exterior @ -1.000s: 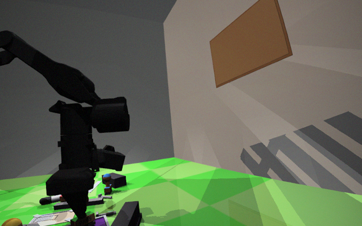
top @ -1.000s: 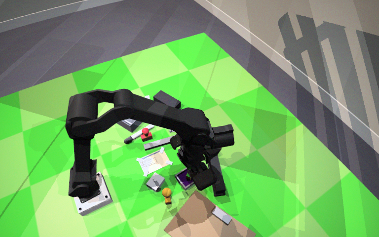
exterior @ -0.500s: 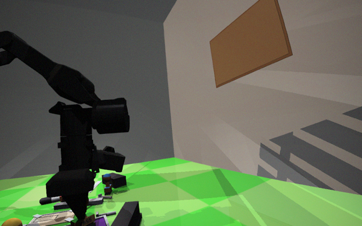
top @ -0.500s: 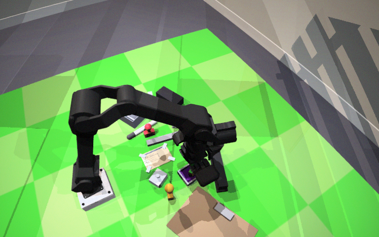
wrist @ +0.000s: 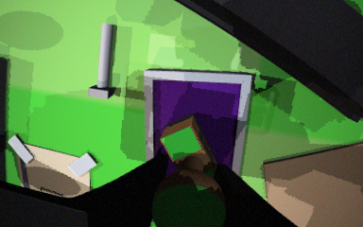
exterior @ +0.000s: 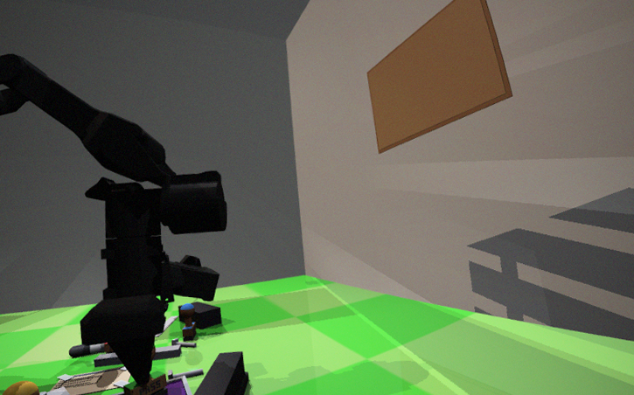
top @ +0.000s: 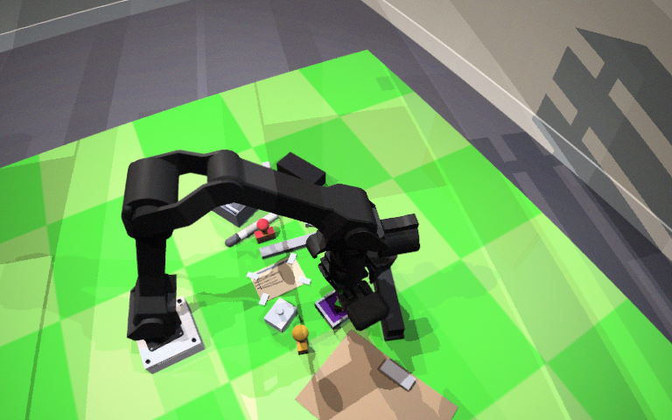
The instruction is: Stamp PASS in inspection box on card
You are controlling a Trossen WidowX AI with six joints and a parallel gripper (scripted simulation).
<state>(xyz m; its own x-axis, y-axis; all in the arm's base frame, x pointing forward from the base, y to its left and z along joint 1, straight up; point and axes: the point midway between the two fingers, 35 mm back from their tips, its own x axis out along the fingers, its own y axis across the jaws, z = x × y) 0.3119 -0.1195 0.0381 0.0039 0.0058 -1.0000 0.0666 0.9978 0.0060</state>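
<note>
Right now the green-knobbed PASS stamp is right at my gripper tip. The rest, counted from my gripper tip: purple ink pad (3 cm below); black bar (7 cm ahead, 5 cm to the right, 2 cm below); orange stamp (11 cm behind, 2 cm to the right, 2 cm below).
</note>
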